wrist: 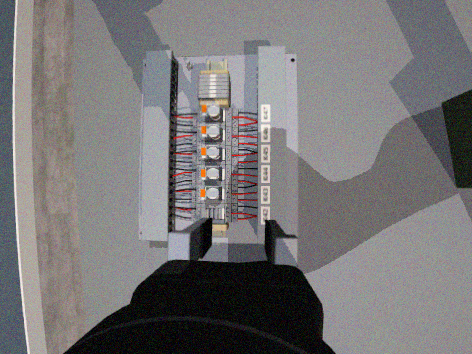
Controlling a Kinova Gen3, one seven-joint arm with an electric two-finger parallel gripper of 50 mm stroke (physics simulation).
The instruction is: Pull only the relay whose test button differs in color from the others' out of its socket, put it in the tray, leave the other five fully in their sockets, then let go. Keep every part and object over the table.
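Frame: origin at the arm's base, x right, y back, z down, level; metres.
Seen in the pictures: gripper, fingertip midpoint: [238, 232].
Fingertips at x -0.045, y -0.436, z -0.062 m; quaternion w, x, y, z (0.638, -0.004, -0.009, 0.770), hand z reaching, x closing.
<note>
Pixels of each thing's top centre, then the offset from my fingertips to it. "*": a spot on its surface instead.
- bottom socket, surface spot: [215, 213] * dy -0.046, dx +0.000, dz +0.174 m
- panel, surface spot: [243, 231] * dy -0.010, dx -0.039, dz +0.203 m
- grey block, middle of its top: [212, 87] dy -0.018, dx +0.189, dz +0.160 m
Several clear relays with orange test buttons, among them the top one [213, 111], a middle one [213, 152] and the lowest one [213, 193], sit in a row in their sockets beside labels K47 to K43. The bottom socket [215, 213], beside label K42, holds no relay. My gripper [238, 232] is open and empty, high above the lower end of the panel [243, 231]. A relay with a differently colored button does not show in this view, nor does the tray.
Grey wiring ducts [156, 150] [283, 200] flank the relay row, with red and black wires between. A grey block [214, 86] sits above the top relay. A black object [461, 142] stands at the right edge. The table's edge [25, 200] runs along the left.
</note>
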